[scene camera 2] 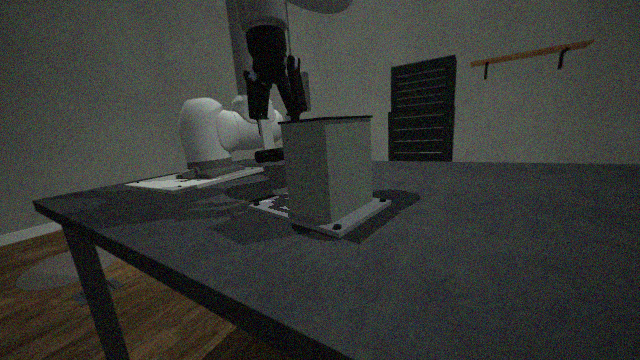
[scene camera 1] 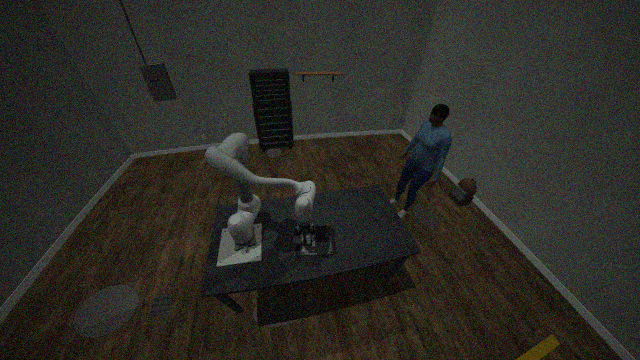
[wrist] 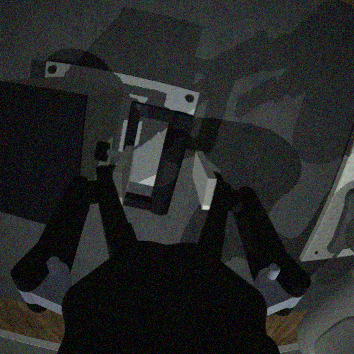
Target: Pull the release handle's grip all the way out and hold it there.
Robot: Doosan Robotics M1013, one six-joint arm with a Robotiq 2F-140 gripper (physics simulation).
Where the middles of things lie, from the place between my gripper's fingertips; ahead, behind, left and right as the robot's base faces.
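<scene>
There is the pale base plate (scene camera 2: 278, 206), and my gripper is 8 cm short of it, 2 cm to the left of it and 11 cm above it.
</scene>
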